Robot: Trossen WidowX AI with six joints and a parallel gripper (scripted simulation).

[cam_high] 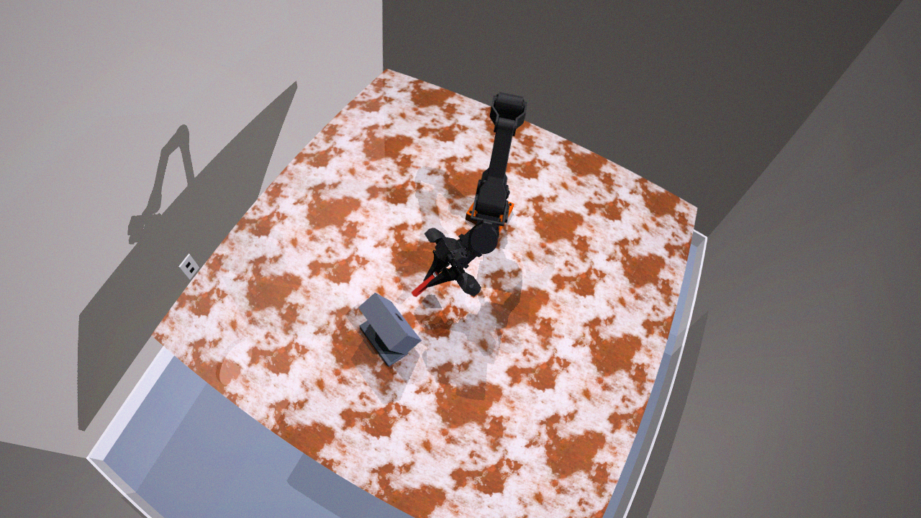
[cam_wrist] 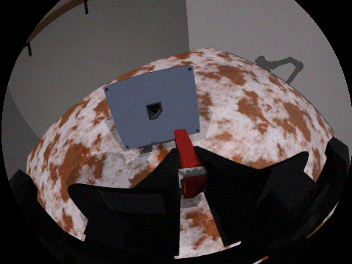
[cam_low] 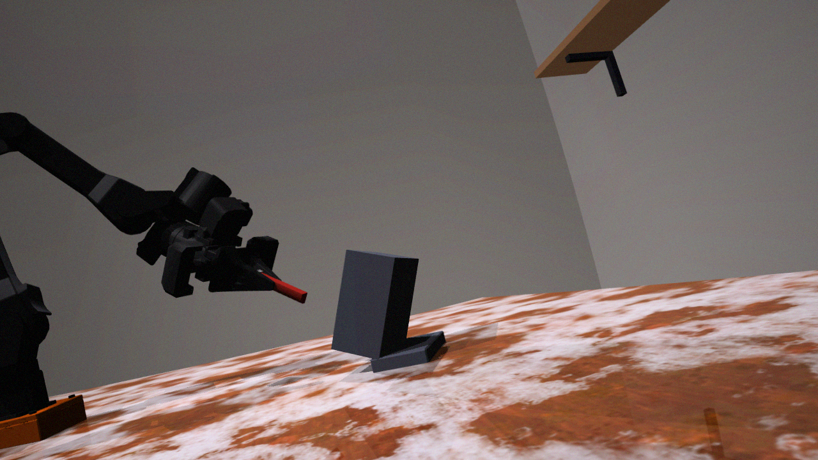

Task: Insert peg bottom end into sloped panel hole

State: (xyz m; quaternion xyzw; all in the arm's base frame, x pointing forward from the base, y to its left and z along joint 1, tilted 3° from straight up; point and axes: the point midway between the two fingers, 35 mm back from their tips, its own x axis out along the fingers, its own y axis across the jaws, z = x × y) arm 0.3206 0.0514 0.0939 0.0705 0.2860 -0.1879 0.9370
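Now: gripper tip 12 cm short of the grey sloped panel, 1 cm to the left of it and 4 cm above it. The rest, counted from my gripper tip: peg (1 cm behind, 1 cm to the left, 1 cm above).
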